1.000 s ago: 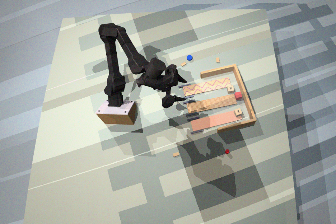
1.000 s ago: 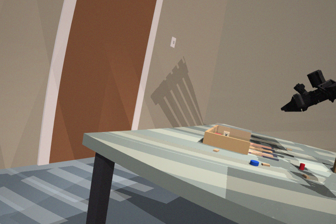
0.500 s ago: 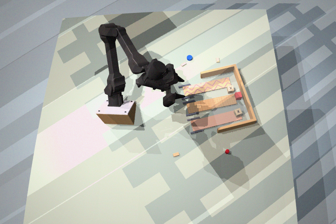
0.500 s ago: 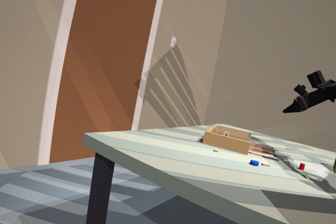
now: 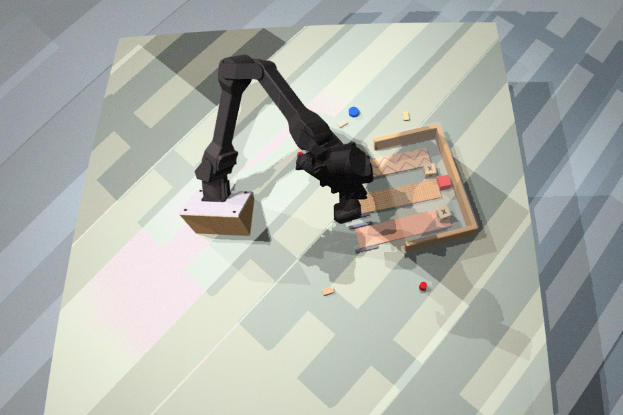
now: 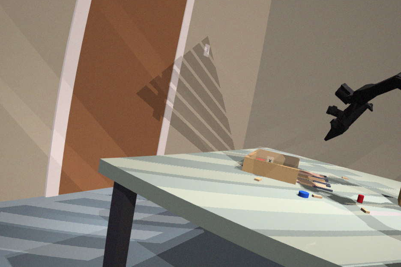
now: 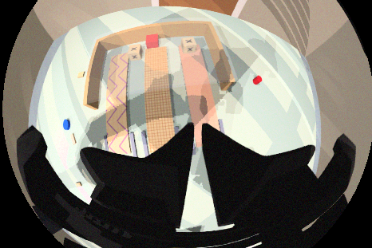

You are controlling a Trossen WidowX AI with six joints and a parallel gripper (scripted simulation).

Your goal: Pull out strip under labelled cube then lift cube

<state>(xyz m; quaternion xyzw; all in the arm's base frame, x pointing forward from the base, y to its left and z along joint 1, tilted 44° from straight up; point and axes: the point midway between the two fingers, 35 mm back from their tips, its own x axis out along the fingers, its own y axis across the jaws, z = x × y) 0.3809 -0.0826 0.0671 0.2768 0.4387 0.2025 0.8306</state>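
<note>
The pink strip lies 16 cm below my gripper tip, 10 cm ahead of it and 2 cm to the right of it. The rest, counted from my gripper tip: blue disc: 34 cm to the left, 15 cm below, 5 cm behind.
</note>
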